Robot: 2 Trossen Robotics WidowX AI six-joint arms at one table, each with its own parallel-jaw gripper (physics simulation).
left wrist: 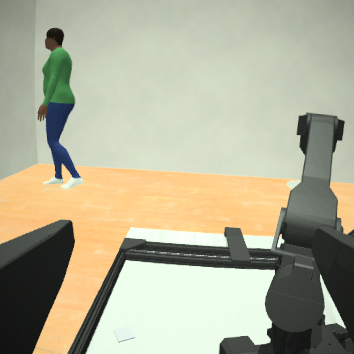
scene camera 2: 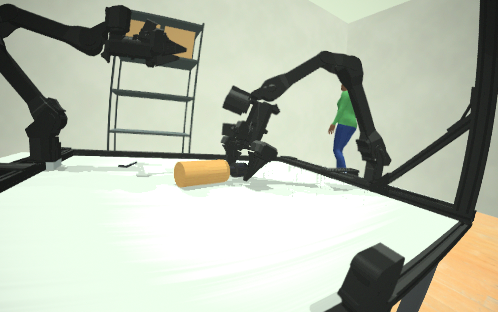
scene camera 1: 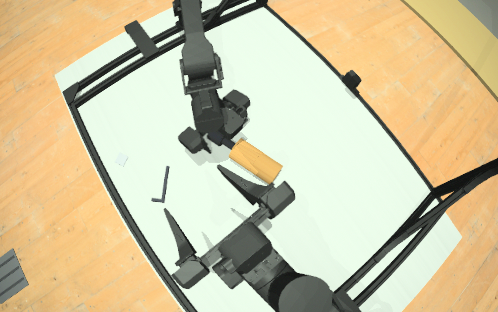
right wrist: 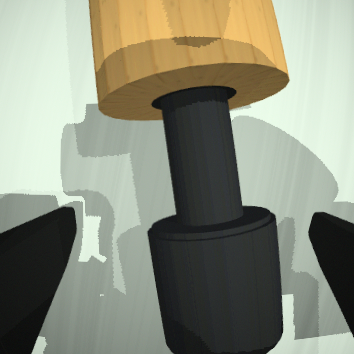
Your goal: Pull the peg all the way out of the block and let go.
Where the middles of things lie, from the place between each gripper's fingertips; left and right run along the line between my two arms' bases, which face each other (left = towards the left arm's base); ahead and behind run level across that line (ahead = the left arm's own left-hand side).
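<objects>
My right hand is 2 cm below the dark peg (right wrist: 216, 268), 2 cm to the right of it and 1 cm past it. The wooden cylindrical block (scene camera 2: 186, 173) is 8 cm to the left of that same right hand, 6 cm behind it and 2 cm above it.
As for my left gripper, I see it 16 cm past the wooden cylindrical block, 10 cm to the left of it and 32 cm above it. The dark peg, counted from my left hand, is 16 cm to the right, 11 cm behind and 32 cm below.
</objects>
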